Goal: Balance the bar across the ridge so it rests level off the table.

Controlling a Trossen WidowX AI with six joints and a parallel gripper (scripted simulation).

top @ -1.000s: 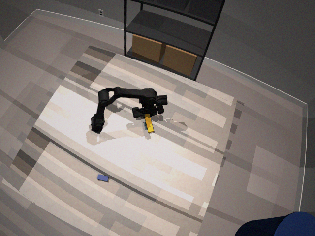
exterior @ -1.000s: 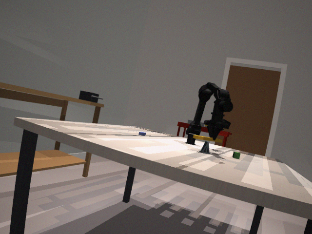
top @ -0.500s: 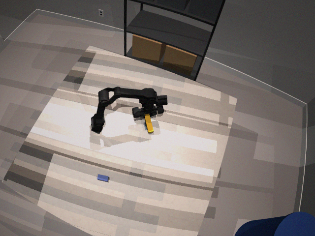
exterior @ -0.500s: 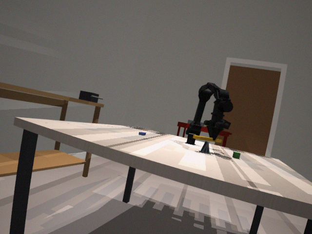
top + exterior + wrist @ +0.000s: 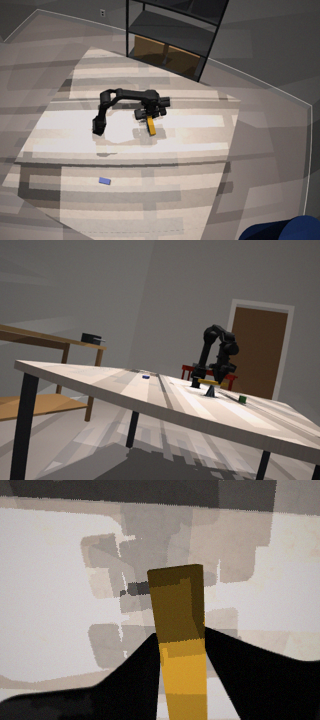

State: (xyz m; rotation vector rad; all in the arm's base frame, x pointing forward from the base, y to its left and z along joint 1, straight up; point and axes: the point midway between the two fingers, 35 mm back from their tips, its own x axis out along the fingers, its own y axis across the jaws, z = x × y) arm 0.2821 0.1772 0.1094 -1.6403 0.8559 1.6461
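The yellow bar is 20 mm to the right of my gripper tip and 20 mm ahead of it. Round my gripper tip: blue block: 470 mm to the right, 100 mm behind, 70 mm below; then green cube: 140 mm to the left, 90 mm behind, 60 mm below.
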